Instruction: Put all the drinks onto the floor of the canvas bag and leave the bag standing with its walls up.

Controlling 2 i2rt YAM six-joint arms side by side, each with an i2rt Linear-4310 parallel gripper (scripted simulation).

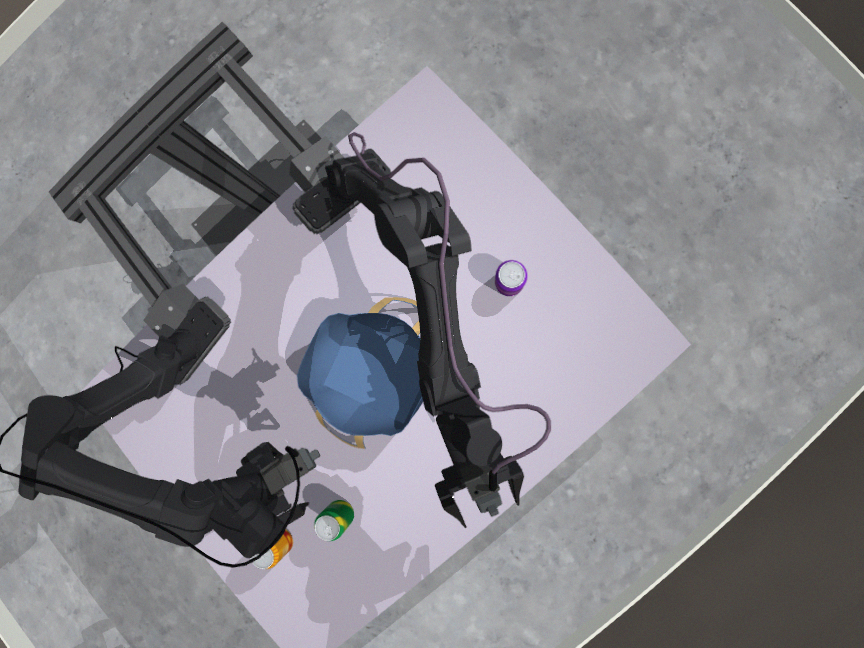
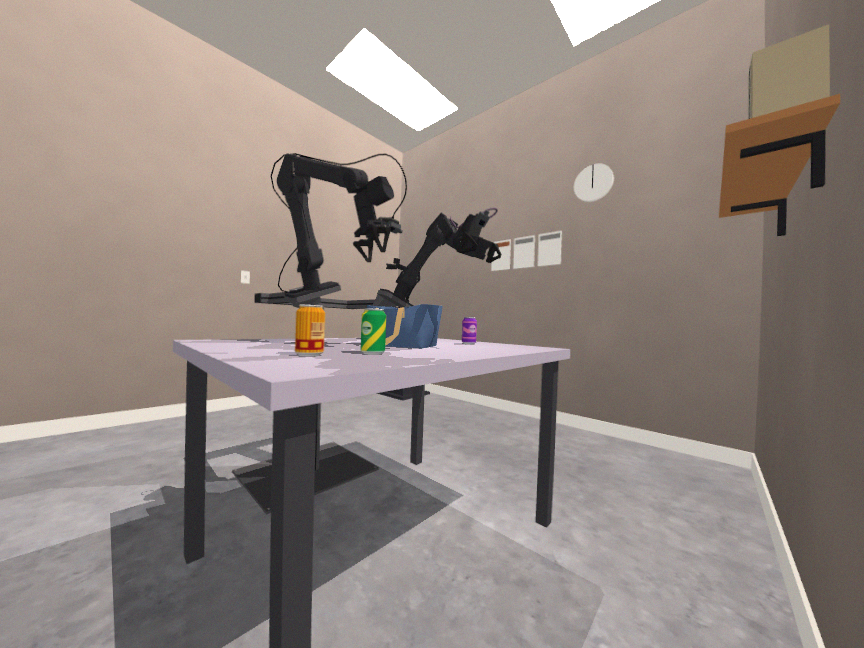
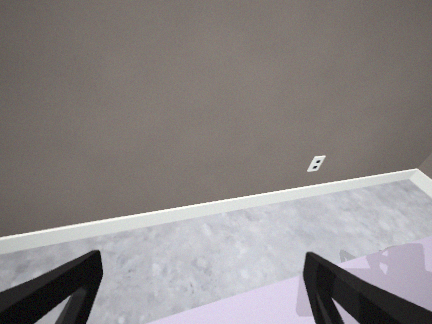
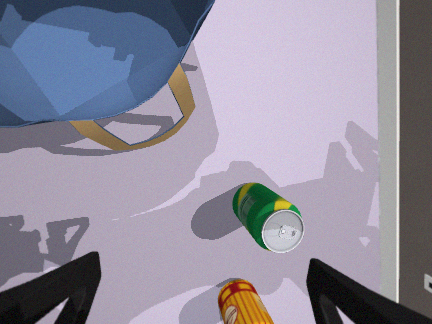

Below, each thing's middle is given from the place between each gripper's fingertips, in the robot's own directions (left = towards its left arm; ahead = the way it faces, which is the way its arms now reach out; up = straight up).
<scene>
Right now the orange can [image 2: 310, 319] is 24 cm to the right of my right hand [image 2: 376, 257], 24 cm below it and 6 cm ahead of it.
The orange can lies 47 cm to the right of my left hand [image 2: 489, 251], 26 cm below it and 21 cm behind it.
</scene>
